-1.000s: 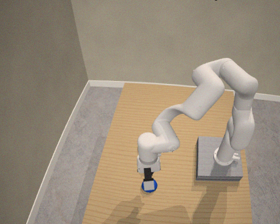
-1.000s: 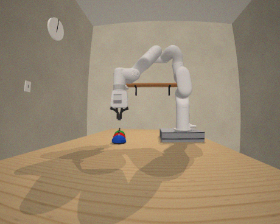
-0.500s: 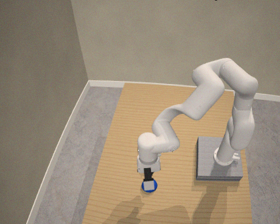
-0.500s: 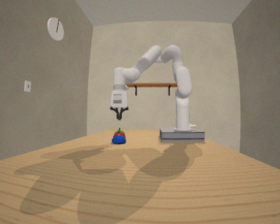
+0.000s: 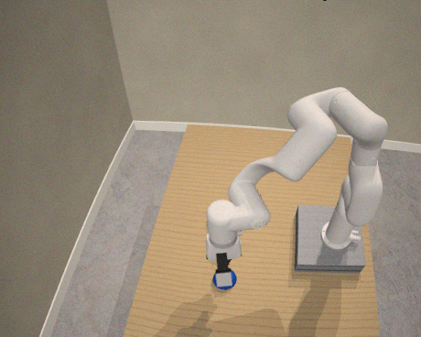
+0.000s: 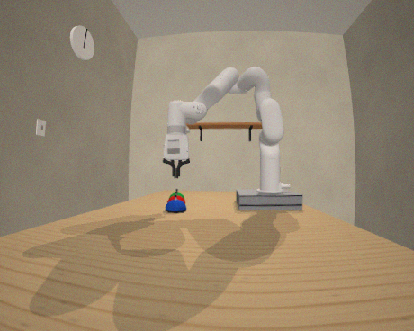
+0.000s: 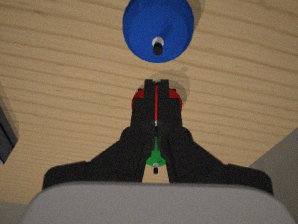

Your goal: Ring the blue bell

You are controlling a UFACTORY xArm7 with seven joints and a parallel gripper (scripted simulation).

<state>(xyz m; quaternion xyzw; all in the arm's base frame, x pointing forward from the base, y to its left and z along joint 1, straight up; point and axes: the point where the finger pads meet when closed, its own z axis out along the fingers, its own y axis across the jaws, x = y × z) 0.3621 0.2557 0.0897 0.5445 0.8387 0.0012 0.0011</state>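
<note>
Right now the blue bell is 11 cm below my hand. The rest, counted from my hand: green bell 11 cm ahead, 24 cm to the right, 11 cm below; red bell 5 cm ahead, 12 cm to the right, 11 cm below.
</note>
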